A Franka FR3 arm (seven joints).
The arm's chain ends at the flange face. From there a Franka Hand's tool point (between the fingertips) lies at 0.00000 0.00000 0.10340 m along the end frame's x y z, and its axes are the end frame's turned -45 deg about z.
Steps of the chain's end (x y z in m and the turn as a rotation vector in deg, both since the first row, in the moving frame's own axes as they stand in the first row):
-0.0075, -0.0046, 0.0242, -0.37, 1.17, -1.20
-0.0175, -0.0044, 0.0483, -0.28, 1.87, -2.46
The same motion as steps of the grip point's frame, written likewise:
-0.0010, -0.0066, 0.0242, -1.09, 0.57, -1.20
-0.0072, -0.0128, 0.0482, -1.52, 1.12, -2.46

